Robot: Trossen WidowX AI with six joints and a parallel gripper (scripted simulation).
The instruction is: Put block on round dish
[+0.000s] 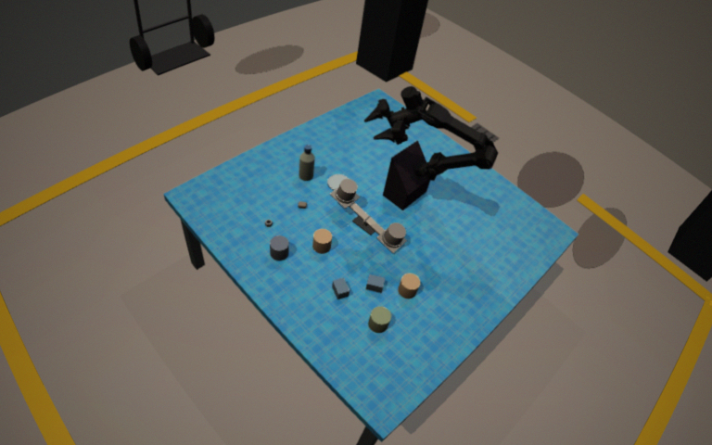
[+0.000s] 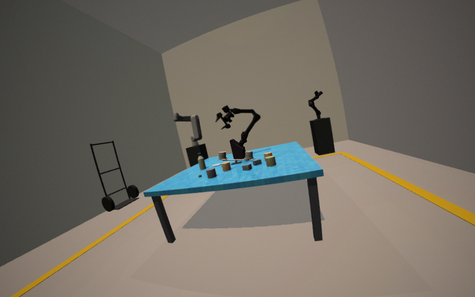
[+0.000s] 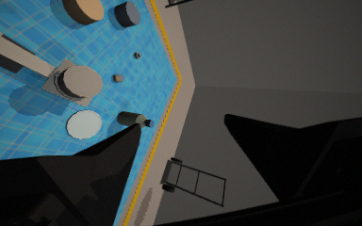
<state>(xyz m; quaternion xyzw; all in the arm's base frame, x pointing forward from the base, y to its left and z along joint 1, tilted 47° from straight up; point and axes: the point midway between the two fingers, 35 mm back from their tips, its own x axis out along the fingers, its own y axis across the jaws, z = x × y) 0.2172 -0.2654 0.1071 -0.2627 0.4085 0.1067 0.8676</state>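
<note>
Now: the grey cup 33 cm below my gripper tip, 26 cm to the left of it and 4 cm ahead of it. The rest, counted from my gripper tip: small pale green block: 35 cm below, 24 cm to the left, 5 cm ahead; then pale round dish: 39 cm below, 13 cm to the right, 3 cm behind; then small balance: 37 cm below, 11 cm to the left, 6 cm ahead.
</note>
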